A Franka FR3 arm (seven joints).
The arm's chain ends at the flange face. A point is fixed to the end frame.
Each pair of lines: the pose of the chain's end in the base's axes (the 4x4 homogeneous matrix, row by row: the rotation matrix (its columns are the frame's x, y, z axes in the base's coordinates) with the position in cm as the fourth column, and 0 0 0 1 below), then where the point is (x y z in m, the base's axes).
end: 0.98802 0.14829 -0.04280 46.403; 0.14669 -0.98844 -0.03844 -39.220; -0.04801 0.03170 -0.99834 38.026; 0 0 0 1
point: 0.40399 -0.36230 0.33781
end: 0.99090 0.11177 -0.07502 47.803; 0.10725 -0.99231 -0.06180 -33.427; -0.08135 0.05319 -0.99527 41.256; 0 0 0 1
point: 0.41788 -0.30316 0.37115
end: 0.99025 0.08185 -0.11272 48.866; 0.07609 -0.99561 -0.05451 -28.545; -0.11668 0.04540 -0.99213 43.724; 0 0 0 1
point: 0.42808 -0.25224 0.39815
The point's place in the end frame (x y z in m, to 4 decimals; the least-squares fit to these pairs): -0.0529 -0.0398 0.0438
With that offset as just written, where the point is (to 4 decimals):
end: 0.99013 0.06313 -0.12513 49.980; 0.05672 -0.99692 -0.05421 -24.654; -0.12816 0.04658 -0.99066 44.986; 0 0 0 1
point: 0.4394 -0.2122 0.4114
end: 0.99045 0.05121 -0.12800 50.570; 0.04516 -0.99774 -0.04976 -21.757; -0.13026 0.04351 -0.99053 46.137; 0 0 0 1
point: 0.4457 -0.1824 0.4231
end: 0.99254 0.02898 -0.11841 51.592; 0.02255 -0.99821 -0.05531 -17.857; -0.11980 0.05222 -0.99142 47.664; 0 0 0 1
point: 0.4571 -0.1425 0.4375
